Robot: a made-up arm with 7 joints. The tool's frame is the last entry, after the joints. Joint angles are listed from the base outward. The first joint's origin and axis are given. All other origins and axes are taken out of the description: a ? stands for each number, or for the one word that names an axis. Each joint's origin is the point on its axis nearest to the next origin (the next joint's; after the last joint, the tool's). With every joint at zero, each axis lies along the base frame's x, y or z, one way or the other. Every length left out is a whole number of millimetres.
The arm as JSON. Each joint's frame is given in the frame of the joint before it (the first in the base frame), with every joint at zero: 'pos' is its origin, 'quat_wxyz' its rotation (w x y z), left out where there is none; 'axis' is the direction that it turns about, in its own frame. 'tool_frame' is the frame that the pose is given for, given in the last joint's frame.
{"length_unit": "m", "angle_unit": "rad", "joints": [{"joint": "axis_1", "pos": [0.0, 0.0, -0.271], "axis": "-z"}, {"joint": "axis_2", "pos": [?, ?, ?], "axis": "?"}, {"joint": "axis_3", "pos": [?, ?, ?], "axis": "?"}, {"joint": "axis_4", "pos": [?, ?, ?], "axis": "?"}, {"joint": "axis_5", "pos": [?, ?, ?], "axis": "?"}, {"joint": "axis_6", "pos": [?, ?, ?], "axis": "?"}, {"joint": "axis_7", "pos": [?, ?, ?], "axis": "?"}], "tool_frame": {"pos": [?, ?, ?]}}
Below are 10 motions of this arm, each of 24 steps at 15 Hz.
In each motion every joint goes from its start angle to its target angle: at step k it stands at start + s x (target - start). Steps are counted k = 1, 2, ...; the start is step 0. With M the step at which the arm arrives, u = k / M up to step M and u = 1 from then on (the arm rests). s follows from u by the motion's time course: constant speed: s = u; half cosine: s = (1 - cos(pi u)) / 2; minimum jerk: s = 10 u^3 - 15 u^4 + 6 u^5.
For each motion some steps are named. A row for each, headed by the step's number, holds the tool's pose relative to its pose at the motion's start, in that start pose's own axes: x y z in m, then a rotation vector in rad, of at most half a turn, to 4 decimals.
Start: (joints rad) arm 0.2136 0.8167 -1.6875 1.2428 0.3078 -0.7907 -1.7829
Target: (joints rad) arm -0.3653 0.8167 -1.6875 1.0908 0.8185 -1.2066 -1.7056
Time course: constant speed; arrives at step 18
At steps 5, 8, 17, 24:
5: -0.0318 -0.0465 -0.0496 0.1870 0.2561 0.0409
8: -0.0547 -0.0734 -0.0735 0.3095 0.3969 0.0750
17: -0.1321 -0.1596 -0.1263 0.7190 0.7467 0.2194
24: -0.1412 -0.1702 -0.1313 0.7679 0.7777 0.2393

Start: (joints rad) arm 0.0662 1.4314 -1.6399 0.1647 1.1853 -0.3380 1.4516
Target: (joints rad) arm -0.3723 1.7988 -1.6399 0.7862 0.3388 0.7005 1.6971
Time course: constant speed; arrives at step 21
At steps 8, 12, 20, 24:
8: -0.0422 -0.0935 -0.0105 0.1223 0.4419 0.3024
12: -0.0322 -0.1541 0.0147 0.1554 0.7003 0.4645
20: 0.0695 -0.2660 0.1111 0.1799 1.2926 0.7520
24: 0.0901 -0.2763 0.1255 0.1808 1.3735 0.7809

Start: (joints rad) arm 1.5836 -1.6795 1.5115 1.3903 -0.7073 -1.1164 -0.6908
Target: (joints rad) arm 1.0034 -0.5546 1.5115 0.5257 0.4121 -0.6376 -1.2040
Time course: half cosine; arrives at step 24
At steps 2, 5, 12, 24:
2: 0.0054 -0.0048 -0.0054 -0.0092 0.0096 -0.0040
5: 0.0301 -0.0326 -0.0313 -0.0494 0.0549 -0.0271
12: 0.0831 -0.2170 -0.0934 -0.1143 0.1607 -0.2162
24: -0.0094 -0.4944 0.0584 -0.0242 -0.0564 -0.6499

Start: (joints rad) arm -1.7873 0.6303 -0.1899 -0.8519 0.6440 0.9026 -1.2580
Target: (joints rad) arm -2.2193 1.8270 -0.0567 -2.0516 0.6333 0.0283 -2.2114
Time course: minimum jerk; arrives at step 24
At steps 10, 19, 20, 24:
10: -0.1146 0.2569 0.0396 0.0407 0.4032 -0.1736
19: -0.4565 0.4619 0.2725 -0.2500 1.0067 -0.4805
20: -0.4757 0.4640 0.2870 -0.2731 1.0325 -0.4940
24: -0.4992 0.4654 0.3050 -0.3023 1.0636 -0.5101

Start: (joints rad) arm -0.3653 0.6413 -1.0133 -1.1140 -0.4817 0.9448 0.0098
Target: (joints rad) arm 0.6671 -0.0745 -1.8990 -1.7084 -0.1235 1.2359 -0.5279
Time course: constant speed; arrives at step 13
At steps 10, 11, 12, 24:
10: -0.4035 0.1527 0.3038 -0.3341 -0.6898 -1.2108
11: -0.4352 0.1768 0.3629 -0.4026 -0.7754 -1.2936
12: -0.4634 0.2051 0.4258 -0.4757 -0.8643 -1.3643
24: -0.4872 0.2380 0.4917 -0.5527 -0.9558 -1.4220

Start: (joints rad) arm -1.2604 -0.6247 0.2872 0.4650 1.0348 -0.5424 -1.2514
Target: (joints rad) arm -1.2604 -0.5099 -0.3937 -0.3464 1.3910 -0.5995 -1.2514
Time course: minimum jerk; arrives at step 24
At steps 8, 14, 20, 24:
8: -0.0039 -0.0543 0.0669 0.2537 -0.0511 -0.0264
14: -0.0196 -0.1813 0.1496 0.8055 -0.1271 -0.0263
20: -0.0225 -0.2636 0.1558 1.1966 -0.1429 0.0075
24: -0.0220 -0.2718 0.1539 1.2411 -0.1422 0.0126

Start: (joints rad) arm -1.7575 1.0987 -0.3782 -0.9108 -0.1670 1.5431 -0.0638
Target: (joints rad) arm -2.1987 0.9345 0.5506 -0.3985 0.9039 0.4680 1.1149
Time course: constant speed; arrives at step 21
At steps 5, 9, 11, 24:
5: -0.0441 -0.0060 -0.0204 0.1907 0.0372 0.1280
9: -0.0484 -0.0113 -0.0157 0.3200 -0.0209 0.2413
11: -0.0394 -0.0144 -0.0080 0.3720 -0.0766 0.3047
24: 0.1098 -0.0242 0.0766 0.4644 -0.5692 0.7234

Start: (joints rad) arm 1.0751 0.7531 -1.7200 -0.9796 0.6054 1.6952 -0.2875
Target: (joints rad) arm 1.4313 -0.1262 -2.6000 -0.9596 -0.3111 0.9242 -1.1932
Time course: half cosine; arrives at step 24
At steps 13, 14, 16, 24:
13: -0.0259 -0.2052 0.2556 0.2227 -0.1242 -0.5174
14: -0.0271 -0.2257 0.2974 0.2371 -0.1424 -0.5627
16: -0.0311 -0.2608 0.3814 0.2565 -0.1769 -0.6411
24: -0.0517 -0.3154 0.5723 0.2608 -0.2478 -0.7831

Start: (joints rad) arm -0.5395 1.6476 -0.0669 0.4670 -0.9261 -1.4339 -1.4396
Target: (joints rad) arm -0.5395 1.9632 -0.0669 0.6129 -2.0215 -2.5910 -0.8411
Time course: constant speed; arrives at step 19
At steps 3, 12, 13, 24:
3: -0.0254 -0.0326 -0.0019 0.0765 0.1294 -0.0797
12: -0.0959 -0.0780 0.0396 0.5918 0.4258 -0.2476
13: -0.1007 -0.0807 0.0498 0.6709 0.4439 -0.2577
24: -0.1140 -0.1096 0.1366 1.2074 0.4647 -0.2813

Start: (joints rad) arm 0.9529 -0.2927 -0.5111 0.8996 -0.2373 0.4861 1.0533
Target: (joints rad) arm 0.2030 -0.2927 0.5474 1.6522 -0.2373 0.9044 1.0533
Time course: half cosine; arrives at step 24
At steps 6, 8, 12, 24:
6: 0.0809 -0.1304 0.0932 -0.1434 0.1181 0.1768
8: 0.1521 -0.2093 0.1752 -0.2684 0.1970 0.2923
12: 0.3550 -0.3234 0.4210 -0.6426 0.3654 0.5269
24: 0.7024 -0.1115 0.9672 -1.6288 0.5684 0.7337

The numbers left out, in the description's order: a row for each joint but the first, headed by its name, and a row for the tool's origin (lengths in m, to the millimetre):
axis_2: xyz 0.044 0.017 0.0, axis -x
axis_3: xyz 0.0 -0.411 -0.148, axis +y
axis_4: xyz -0.067 0.0 0.01, axis -x
axis_5: xyz 0.0 -0.435 0.095, axis -y
axis_6: xyz 0.208 0.0 0.091, axis -x
axis_7: xyz 0.0 -0.148 -0.216, axis +z
tool: xyz 0.013 0.039 0.0

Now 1 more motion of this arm.
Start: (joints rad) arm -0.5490 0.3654 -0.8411 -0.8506 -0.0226 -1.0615 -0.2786
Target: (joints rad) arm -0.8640 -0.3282 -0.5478 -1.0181 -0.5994 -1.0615 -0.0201
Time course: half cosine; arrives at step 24
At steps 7, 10, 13, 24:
7: -0.0189 -0.1325 -0.0448 0.1684 0.0422 -0.0576
10: -0.0371 -0.2408 -0.1069 0.3249 0.0933 -0.1071
13: -0.0606 -0.3445 -0.1970 0.5047 0.1633 -0.1587
24: -0.1330 -0.4909 -0.4502 0.9243 0.3608 -0.2554

